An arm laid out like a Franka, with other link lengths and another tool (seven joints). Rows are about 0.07 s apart.
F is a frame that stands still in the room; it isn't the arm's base.
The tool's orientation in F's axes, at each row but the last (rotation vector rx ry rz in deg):
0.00, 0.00, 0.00
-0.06, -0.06, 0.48
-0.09, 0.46, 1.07
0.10, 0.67, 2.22
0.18, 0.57, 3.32
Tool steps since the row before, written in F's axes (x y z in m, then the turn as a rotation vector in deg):
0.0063, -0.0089, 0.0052, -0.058, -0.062, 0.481
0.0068, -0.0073, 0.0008, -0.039, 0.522, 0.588
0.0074, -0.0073, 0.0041, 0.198, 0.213, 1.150
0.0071, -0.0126, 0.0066, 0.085, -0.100, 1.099
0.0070, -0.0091, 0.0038, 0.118, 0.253, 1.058
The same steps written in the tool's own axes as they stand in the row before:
0.0063, -0.0089, 0.0052, -0.058, -0.062, 0.481
0.0067, -0.0074, 0.0008, -0.034, 0.522, 0.589
0.0072, -0.0074, 0.0041, 0.193, 0.208, 1.152
0.0065, -0.0129, 0.0067, 0.068, -0.101, 1.100
0.0064, -0.0095, 0.0039, 0.122, 0.249, 1.058

